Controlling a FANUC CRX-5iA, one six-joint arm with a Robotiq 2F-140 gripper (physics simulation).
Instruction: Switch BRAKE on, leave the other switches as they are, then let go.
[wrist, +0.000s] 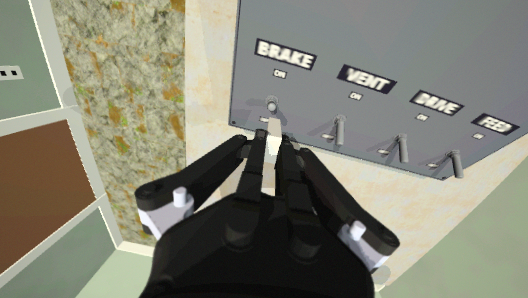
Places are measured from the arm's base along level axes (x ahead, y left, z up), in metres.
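Where they show: gripper, fingertip midpoint: (272, 128).
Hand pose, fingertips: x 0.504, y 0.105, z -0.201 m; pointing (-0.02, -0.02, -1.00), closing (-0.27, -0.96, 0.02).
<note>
Things, the pixels of their top centre, and the offset from my fingertips. "spot": a spot on its surface instead. Level surfaces: height alone.
- BRAKE switch, surface spot: (271, 104) spot: dx +0.033, dy -0.001, dz -0.006 m
- grey panel, its level: dz -0.013 m
- mark, surface spot: (279, 74) spot: dx +0.069, dy -0.014, dz -0.039 m
- VENT switch, middle of its top: (344, 137) dx -0.024, dy -0.110, dz -0.014 m
- DRIVE switch, middle of its top: (411, 155) dx -0.063, dy -0.223, dz -0.014 m
- FEED switch, middle of its top: (467, 171) dx -0.101, dy -0.337, dz -0.014 m
- pale mottled surface, its level: dz -0.140 m
The BRAKE switch (271, 104) is a short grey lever on the grey panel (400, 45), below its BRAKE label (285, 54) and ON mark (279, 74). It points out toward the camera, foreshortened, unlike the others. The VENT switch (339, 131), DRIVE switch (402, 149) and FEED switch (455, 164) slant downward, away from their ON marks. My gripper (272, 128) is shut and empty, its pale tips just below the BRAKE lever's end. Whether they touch it I cannot tell. The lower mark under BRAKE is partly hidden by the tips.
The panel's lower edge runs behind the fingertips, with a pale mottled surface (345, 175) below it. A stone-textured strip (125, 100) stands left of the panel. Farther left are a brown panel (45, 185) and pale frame bars.
</note>
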